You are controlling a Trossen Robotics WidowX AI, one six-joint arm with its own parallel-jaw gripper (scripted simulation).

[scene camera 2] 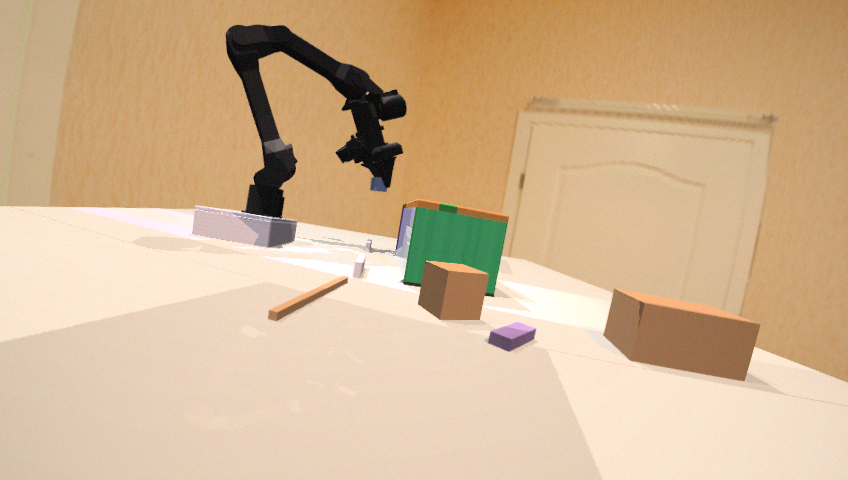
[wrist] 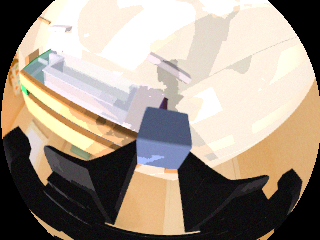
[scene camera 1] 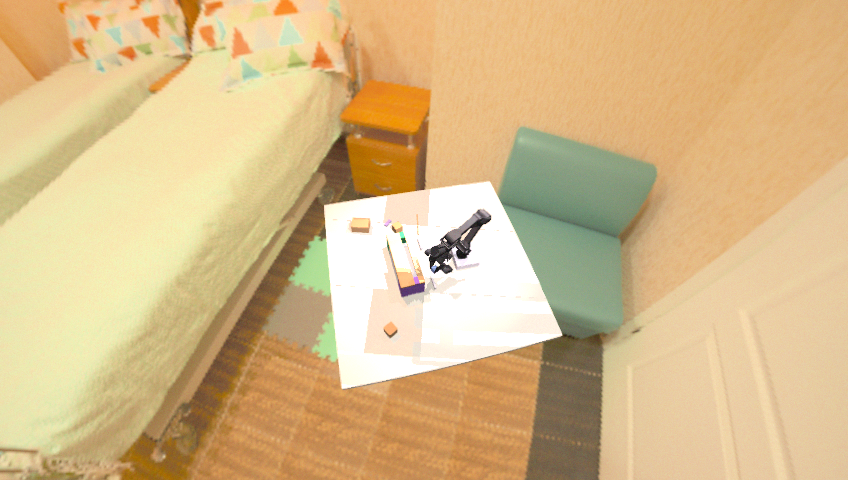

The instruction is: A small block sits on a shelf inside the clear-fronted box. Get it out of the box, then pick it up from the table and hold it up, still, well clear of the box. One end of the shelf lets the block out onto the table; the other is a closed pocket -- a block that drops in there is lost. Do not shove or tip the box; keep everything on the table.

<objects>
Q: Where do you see a blue block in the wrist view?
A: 164, 140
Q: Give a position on a thin wooden stick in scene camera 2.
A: At 275, 314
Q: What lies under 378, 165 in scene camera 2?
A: My gripper.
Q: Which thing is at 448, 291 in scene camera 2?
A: A brown cube.
</objects>
